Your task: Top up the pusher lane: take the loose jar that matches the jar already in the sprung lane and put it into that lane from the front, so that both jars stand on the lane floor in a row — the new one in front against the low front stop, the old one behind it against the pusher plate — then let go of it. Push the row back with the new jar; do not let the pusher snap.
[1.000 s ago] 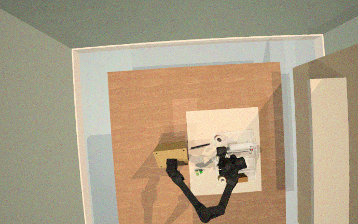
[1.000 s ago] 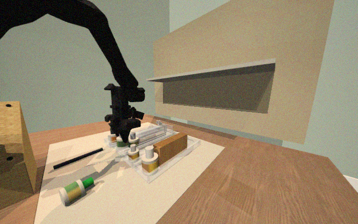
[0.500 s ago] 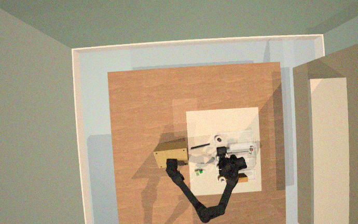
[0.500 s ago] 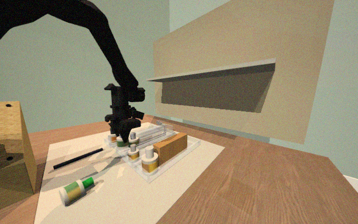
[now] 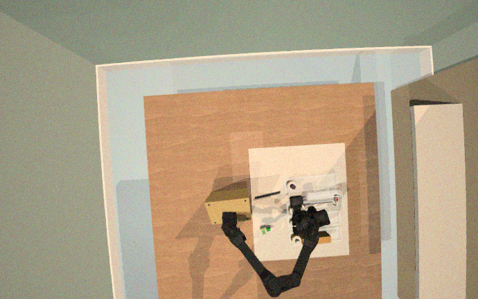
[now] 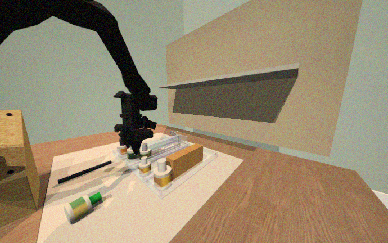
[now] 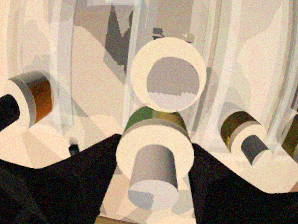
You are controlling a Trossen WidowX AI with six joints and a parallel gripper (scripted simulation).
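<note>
Right now my gripper tip is 13 cm past the black rod, 6 cm to the right of it and 5 cm above it. From my gripper tip the other things lie so: shelf 50 cm ahead, 32 cm above, 8 cm to the left.
</note>
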